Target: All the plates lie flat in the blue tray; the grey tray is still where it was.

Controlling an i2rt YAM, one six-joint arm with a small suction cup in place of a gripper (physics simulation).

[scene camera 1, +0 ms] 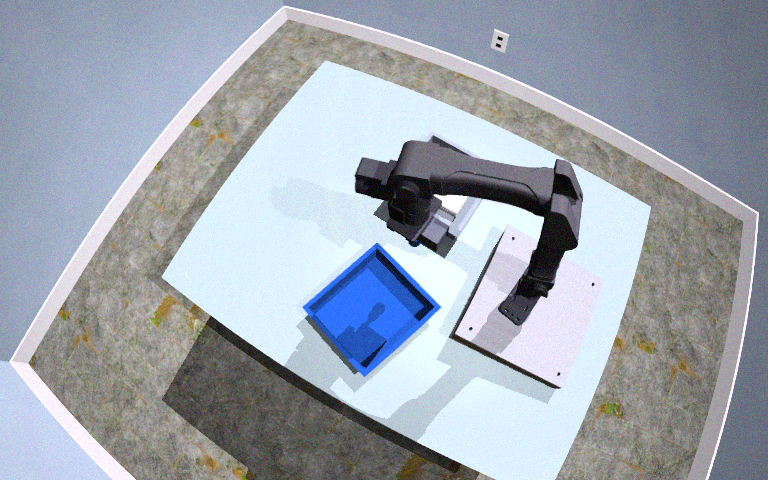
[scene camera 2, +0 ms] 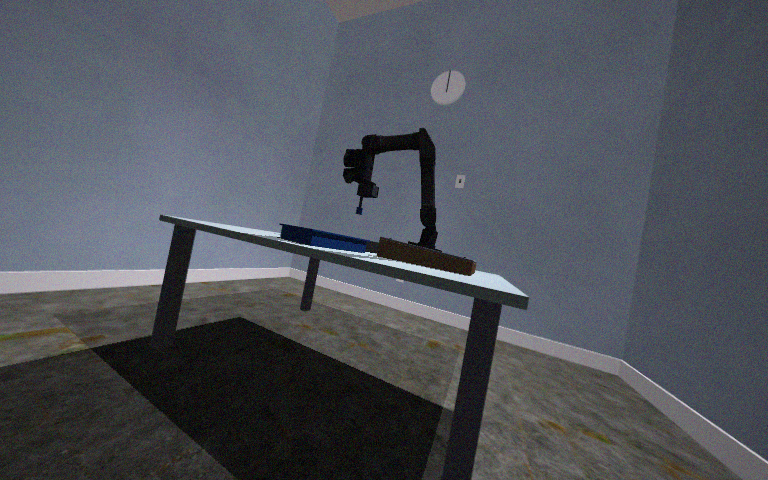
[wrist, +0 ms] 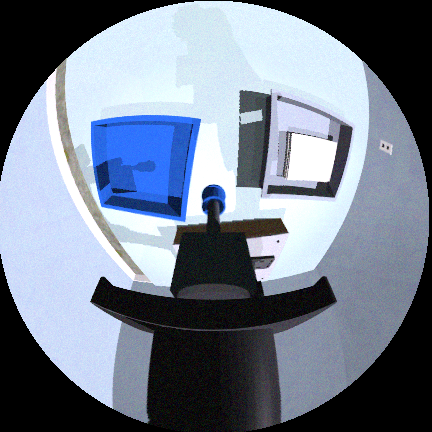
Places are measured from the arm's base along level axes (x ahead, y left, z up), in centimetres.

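Where they show: hand at its tool point: (scene camera 2: 358, 213) (wrist: 213, 194); arm's base at its link origin: (scene camera 1: 530, 287) (scene camera 2: 425, 248).
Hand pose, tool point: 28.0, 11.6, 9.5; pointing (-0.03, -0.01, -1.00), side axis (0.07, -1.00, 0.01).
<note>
Each offset is from my tool point to the top centre of the thing, as dx, dy, dz. Level surfaces: height alone.
My suction cup (scene camera 1: 415, 243) (scene camera 2: 359, 211) (wrist: 213, 192) is blue, points down and carries nothing. It hangs well above the table; in the wrist view it appears between the two trays. The blue tray {-0.3, +16.4, -10.4} (scene camera 1: 362, 288) (scene camera 2: 339, 243) (wrist: 145, 140) shows a bare floor with shadows of the arm and no plate on it. The grey tray {+6.9, -22.1, -10.4} (scene camera 1: 465, 217) (wrist: 305, 120) is partly hidden by the arm in scene camera 1. A stack of white plates {+5.4, -23.7, -12.9} (scene camera 1: 451, 202) (wrist: 312, 157) lies flat inside it, towards one side; layered edges show, but their number cannot be told.
The arm stands on a thick pale board (scene camera 1: 543, 350) (scene camera 2: 424, 255) with brown sides, beside both trays. The arm's forearm (scene camera 1: 487, 178) passes over the grey tray in scene camera 1. The pale table {dz -15.4} (scene camera 1: 271, 141) has open edges all round.
</note>
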